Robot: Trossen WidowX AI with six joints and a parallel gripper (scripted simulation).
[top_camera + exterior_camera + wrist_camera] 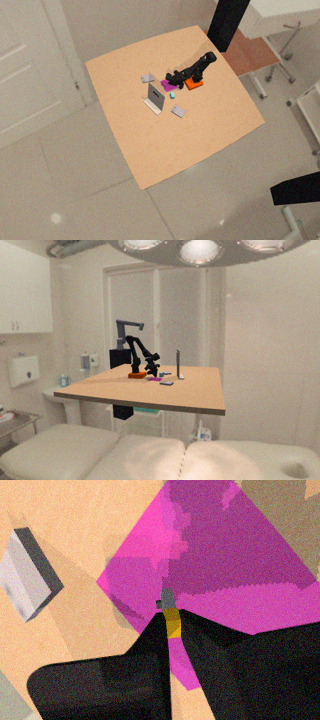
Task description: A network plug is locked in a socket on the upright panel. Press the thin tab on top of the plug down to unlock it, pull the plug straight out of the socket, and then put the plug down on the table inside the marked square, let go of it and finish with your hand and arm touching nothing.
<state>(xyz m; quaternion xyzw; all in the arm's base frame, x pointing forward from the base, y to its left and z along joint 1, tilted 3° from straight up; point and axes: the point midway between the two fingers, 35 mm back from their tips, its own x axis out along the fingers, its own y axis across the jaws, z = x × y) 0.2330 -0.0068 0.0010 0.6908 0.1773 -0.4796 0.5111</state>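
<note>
Right now my gripper tip is 20 mm above the magenta marked square and 10 mm past it. From my gripper tip the other things lie so: upright grey panel 170 mm to the left, 170 mm ahead, 110 mm above; then grey network plug right at my gripper tip; then teal block 120 mm to the left.
</note>
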